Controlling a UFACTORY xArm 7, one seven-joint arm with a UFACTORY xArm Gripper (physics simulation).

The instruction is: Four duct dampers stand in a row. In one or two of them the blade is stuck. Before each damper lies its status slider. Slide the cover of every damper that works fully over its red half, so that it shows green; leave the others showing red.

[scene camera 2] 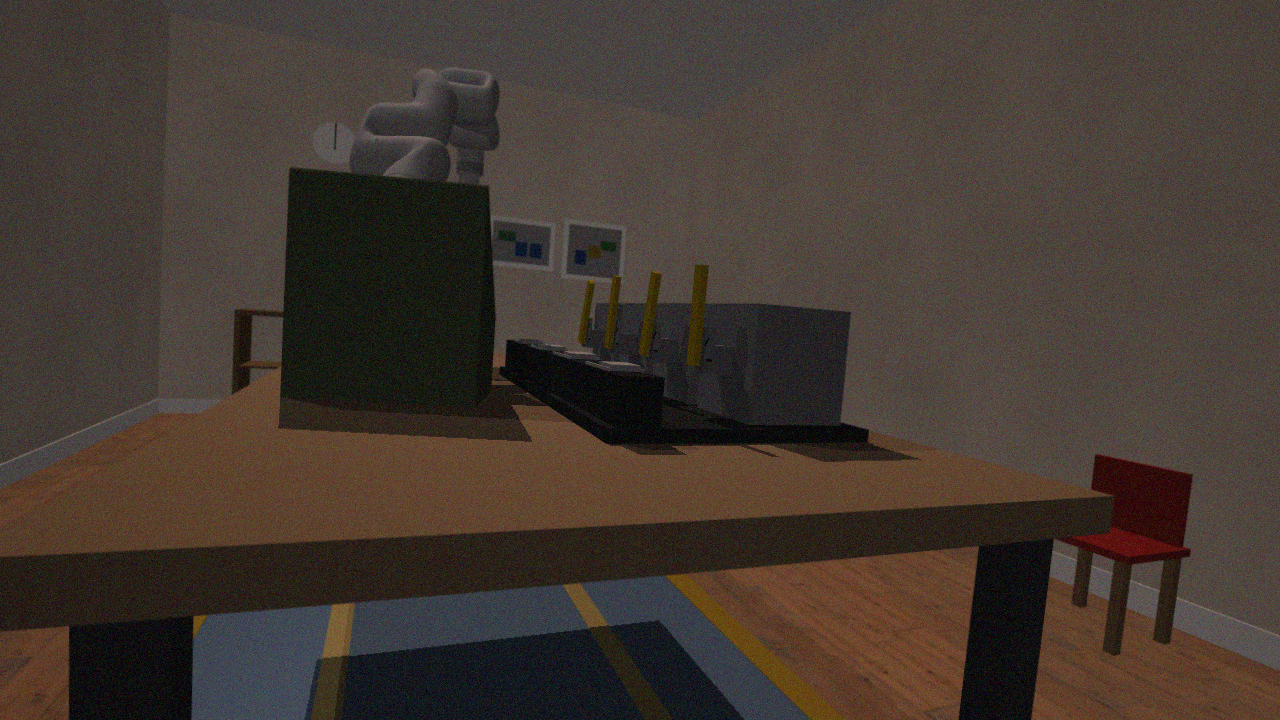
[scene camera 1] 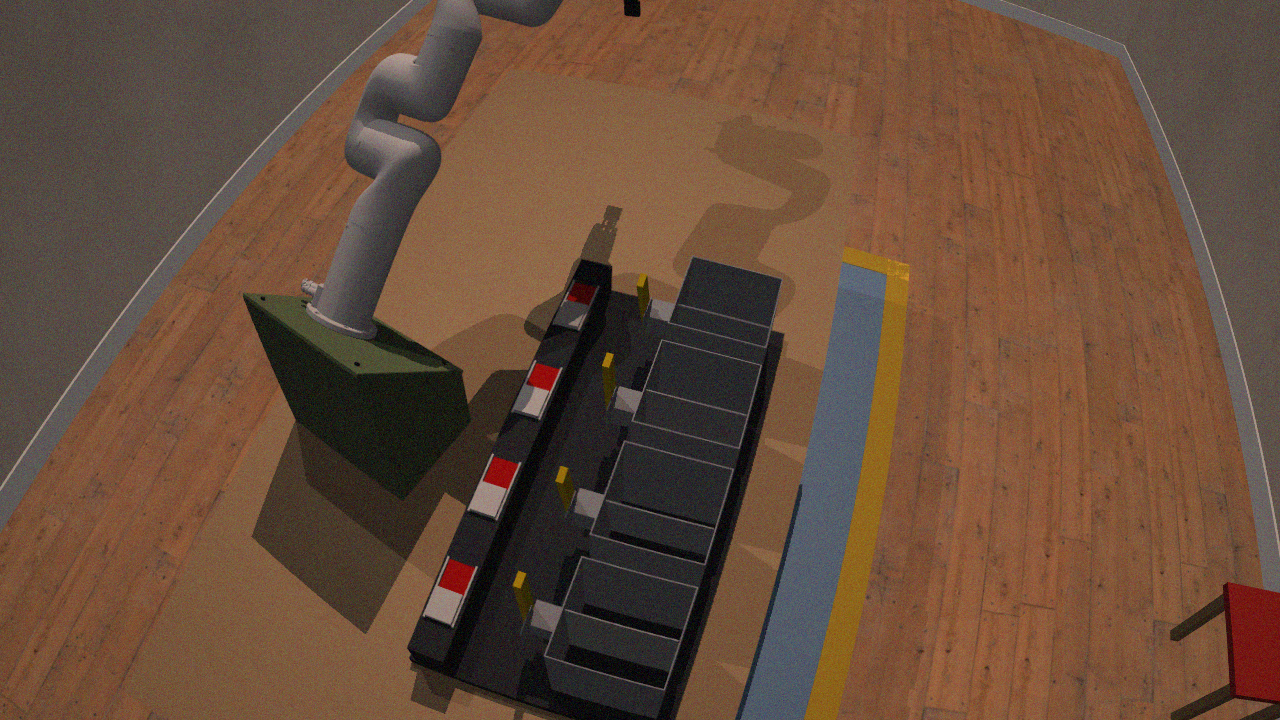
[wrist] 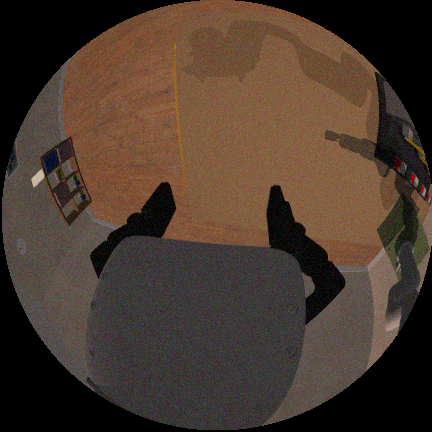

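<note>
Four grey box-shaped dampers stand in a row on a black base, each with a yellow lever on its side. Before them, four status sliders sit on a black rail. In scene camera 1 each shows its red half on the far side, with the pale cover on the near side; no green shows. I cannot tell which blade is stuck. My gripper is open and empty, high above the table and beyond the row's far end. A black tip of it shows at the top edge.
The arm's green pedestal stands beside the slider rail. The wooden table bears the row. A red chair and a shelf unit stand off the table.
</note>
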